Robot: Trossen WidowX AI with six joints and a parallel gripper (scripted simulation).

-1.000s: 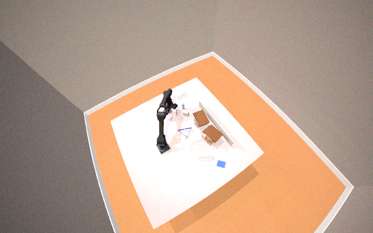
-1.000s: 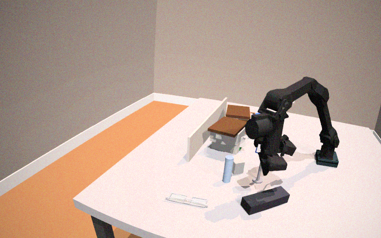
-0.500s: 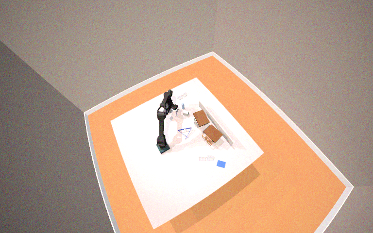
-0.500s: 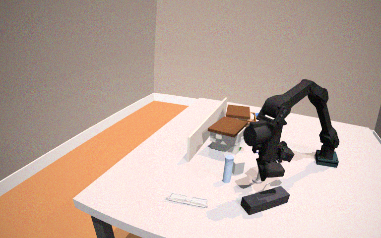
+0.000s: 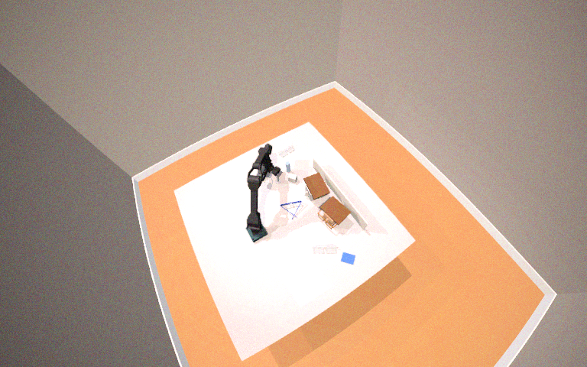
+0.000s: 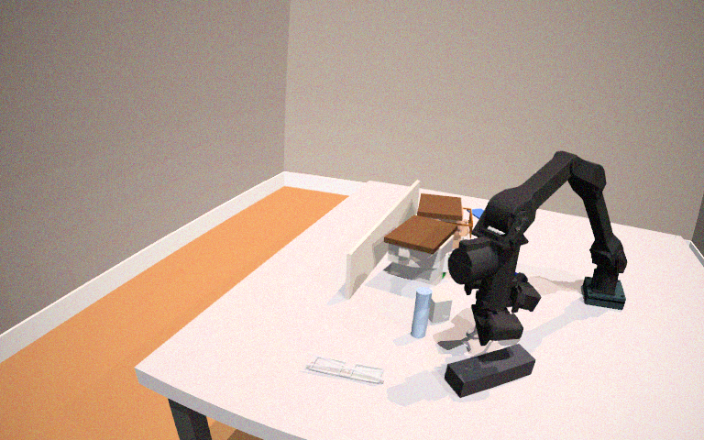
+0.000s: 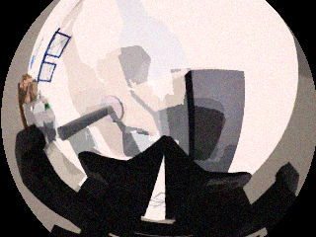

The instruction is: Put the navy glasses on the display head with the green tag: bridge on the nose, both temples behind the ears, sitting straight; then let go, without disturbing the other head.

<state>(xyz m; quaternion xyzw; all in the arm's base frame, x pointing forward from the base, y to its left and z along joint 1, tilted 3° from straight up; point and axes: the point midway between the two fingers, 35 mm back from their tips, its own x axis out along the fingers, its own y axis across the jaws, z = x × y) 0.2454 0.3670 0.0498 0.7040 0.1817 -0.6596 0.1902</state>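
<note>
The dark block is 50 mm to the left of my gripper tip, 30 mm behind it and 10 mm below it. From my gripper tip the other things lie so: grey peg 80 mm to the right, 30 mm ahead, 10 mm below; then light blue cylinder 140 mm ahead, 30 mm to the right, 20 mm above; then beige cube 130 mm ahead, 120 mm to the right, 10 mm below.
</note>
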